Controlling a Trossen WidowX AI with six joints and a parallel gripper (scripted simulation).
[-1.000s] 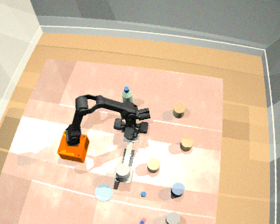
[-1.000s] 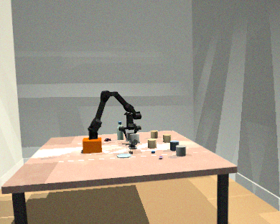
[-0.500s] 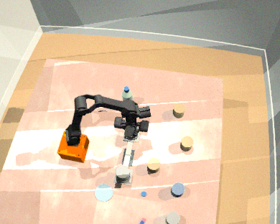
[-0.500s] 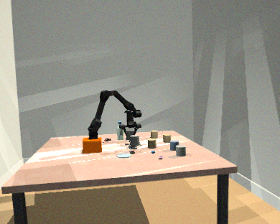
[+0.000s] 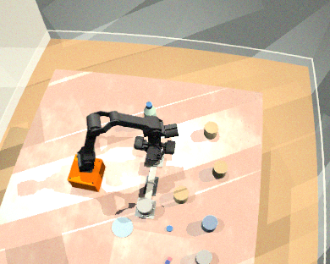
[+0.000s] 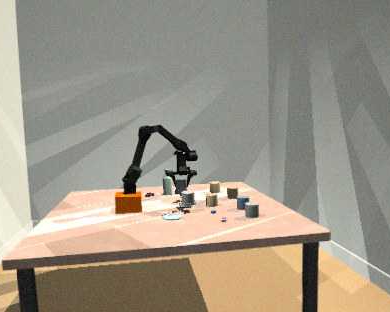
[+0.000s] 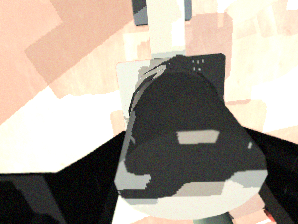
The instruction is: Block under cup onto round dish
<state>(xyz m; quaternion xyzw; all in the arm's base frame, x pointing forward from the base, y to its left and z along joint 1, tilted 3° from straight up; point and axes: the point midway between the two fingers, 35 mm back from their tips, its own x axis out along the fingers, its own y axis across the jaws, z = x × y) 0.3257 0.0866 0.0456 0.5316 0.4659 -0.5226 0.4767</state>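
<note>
My gripper tip is 13 cm to the left of the balance, 5 cm above it and 1 cm past it. Also, from my gripper tip: round light-blue dish 35 cm to the right, 14 cm behind, 8 cm below; small blue piece 35 cm to the right, 8 cm below, 8 cm ahead; grey cup 2 cm to the left, 1 cm above.
</note>
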